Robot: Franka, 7 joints.
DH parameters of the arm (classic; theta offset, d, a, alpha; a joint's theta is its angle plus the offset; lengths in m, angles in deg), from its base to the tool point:
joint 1: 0 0.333 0 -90
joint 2: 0 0 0 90
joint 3: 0 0.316 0.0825 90
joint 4: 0 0 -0.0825 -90
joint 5: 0 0.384 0 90
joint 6: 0 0 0.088 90
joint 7: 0 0.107 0 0
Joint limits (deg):
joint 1: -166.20..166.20
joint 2: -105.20..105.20
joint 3: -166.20..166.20
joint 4: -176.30..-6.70
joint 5: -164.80..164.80
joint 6: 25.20..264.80
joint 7: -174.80..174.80
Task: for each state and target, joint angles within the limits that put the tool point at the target. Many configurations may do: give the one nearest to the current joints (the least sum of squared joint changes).
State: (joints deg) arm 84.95 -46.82 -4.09 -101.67 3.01 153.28 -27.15
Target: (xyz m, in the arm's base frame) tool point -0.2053 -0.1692 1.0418
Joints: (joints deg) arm 82.60 -64.98 18.08 -85.75 1.49 157.07 -27.15
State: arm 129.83 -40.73 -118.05 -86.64 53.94 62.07 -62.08
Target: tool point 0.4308 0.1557 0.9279
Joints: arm 133.39 -19.50 -102.28 -50.74 66.61 75.81 -62.08
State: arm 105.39 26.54 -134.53 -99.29 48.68 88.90 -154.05
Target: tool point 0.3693 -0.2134 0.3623
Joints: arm 98.31 7.82 -138.43 -133.72 42.02 87.84 -154.05
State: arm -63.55 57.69 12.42 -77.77 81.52 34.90 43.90
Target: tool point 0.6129 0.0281 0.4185
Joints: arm -31.76 48.43 34.24 -80.61 81.63 37.34 43.90
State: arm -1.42 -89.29 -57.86 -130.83 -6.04 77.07 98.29
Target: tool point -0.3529 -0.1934 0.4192
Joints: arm -47.22 -105.20 -70.82 -119.71 -10.68 57.49 98.29
